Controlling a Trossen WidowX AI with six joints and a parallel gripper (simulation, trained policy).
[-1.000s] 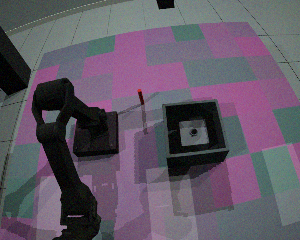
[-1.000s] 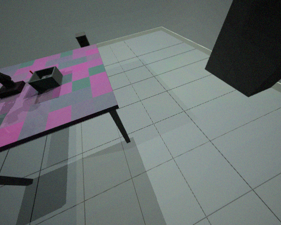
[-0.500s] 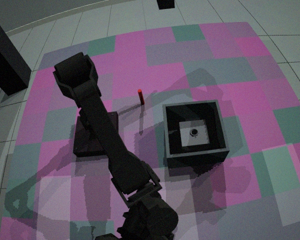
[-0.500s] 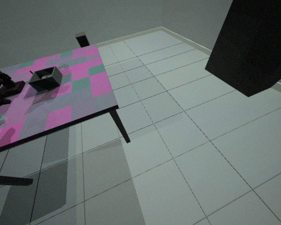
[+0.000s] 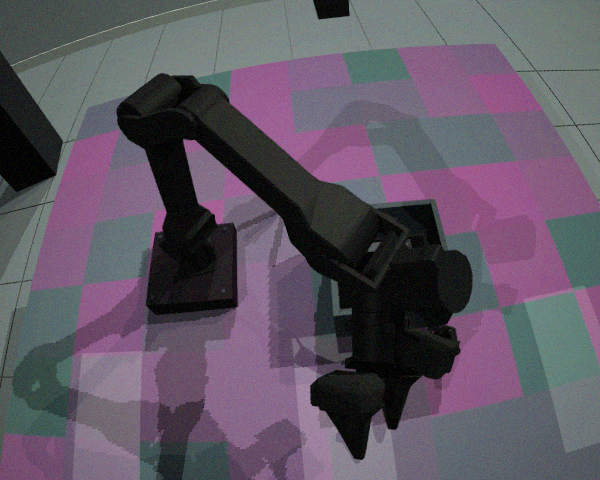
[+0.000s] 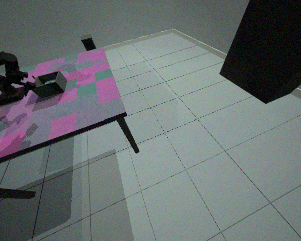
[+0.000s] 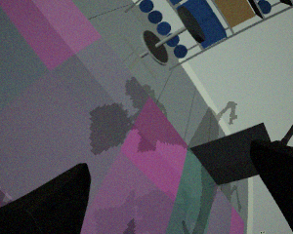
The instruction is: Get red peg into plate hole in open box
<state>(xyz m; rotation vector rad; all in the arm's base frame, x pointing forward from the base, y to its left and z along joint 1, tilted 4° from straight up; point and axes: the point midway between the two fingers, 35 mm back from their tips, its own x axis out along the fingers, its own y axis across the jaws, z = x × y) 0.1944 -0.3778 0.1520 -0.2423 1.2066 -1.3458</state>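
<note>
Now: gripper tip 490 mm to the right of the red peg, 140 mm above it and 10 mm past it. From my gripper tip the other things lie so: light grey plate 270 mm to the left, 130 mm below, 120 mm ahead; dark box 270 mm to the left, 150 mm below, 120 mm ahead.
</note>
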